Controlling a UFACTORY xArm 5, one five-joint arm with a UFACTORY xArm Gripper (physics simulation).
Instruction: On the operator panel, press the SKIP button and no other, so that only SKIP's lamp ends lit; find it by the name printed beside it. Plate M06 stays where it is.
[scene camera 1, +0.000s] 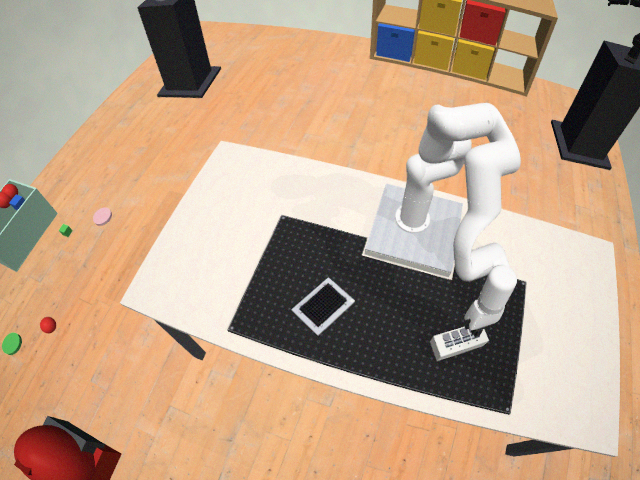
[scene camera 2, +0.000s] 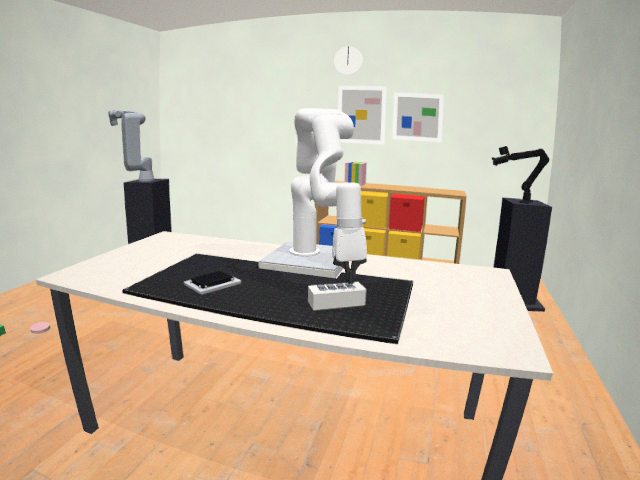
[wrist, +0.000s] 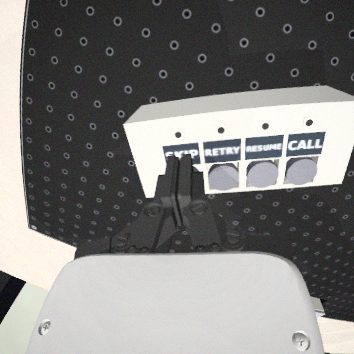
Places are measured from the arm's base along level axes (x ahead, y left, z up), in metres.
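Pixels of known places: gripper, between the fingertips: (scene camera 1: 475, 332) (scene camera 2: 350, 282) (wrist: 182, 170); arm's base, origin of its link: (scene camera 1: 412, 218) (scene camera 2: 304, 252).
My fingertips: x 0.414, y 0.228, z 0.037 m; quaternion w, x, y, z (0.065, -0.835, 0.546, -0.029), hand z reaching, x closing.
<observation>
For each thing: its top centre in the pictures, then the offset to it from my fingertips. "spot": a spot on its surface instead. Level surfaces: height alone.
- operator panel, centre of its top: (wrist: 243, 156) (scene camera 2: 337, 286) (scene camera 1: 462, 338) 0.020 m ahead, 0.039 m right, 0.009 m down
- SKIP, centre of its top: (wrist: 181, 154) 0.005 m ahead, 0.003 m left, 0.012 m down
- RETRY, centre of its top: (wrist: 221, 150) 0.018 m ahead, 0.024 m right, 0.012 m down
- RESUME, centre of its top: (wrist: 263, 147) 0.030 m ahead, 0.051 m right, 0.012 m down
- CALL, centre of its top: (wrist: 305, 144) 0.043 m ahead, 0.078 m right, 0.012 m down
- Plate M06, a spot on its surface: (scene camera 1: 305, 318) spot: 0.016 m ahead, 0.526 m right, 0.053 m down
- black mat, height of its surface: 0.065 m down
- pale table, height of its surface: 0.078 m down
The operator panel (scene camera 1: 443, 354) (scene camera 2: 338, 299) (wrist: 145, 150) is a white box on the black mat. In the wrist view its labels read SKIP (wrist: 172, 151), RETRY (wrist: 222, 151), RESUME (wrist: 264, 147) and CALL (wrist: 305, 144), each with a grey button below and a small lamp above. All the lamps look dark. My gripper (scene camera 1: 474, 333) (scene camera 2: 351, 282) (wrist: 182, 170) is shut and empty. Its fingertips are over the SKIP button's place and hide it, overlapping the label's lower edge; contact cannot be told. Plate M06 (scene camera 1: 305, 318) (scene camera 2: 200, 289), probably the light-rimmed plate with a dark grid, lies left on the mat.
The black mat (scene camera 1: 361, 341) (scene camera 2: 258, 304) lies on the pale table (scene camera 1: 568, 320) (scene camera 2: 465, 310). The arm's base plate (scene camera 1: 382, 222) (scene camera 2: 273, 260) stands at the mat's back edge. A shelf unit (scene camera 1: 547, 41) (scene camera 2: 461, 227) with coloured boxes and dark pedestals (scene camera 1: 178, 46) (scene camera 2: 522, 242) stand beyond the table.
</observation>
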